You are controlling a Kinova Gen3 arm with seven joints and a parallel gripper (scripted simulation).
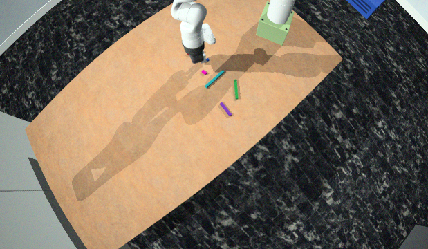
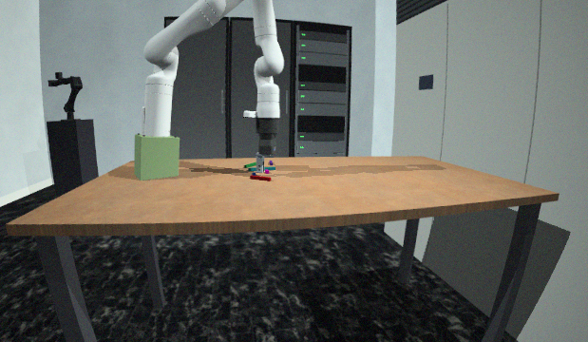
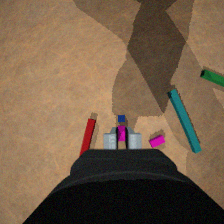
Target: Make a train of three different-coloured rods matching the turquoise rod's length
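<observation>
The blue rod is 20 mm behind my hand, 10 mm to the left of it and 30 mm below it. Round my hand: turquoise rod (10 mm ahead, 100 mm to the left, 30 mm below); red rod (50 mm to the right, 30 mm below); green rod (30 mm behind, 180 mm to the left, 30 mm below).
</observation>
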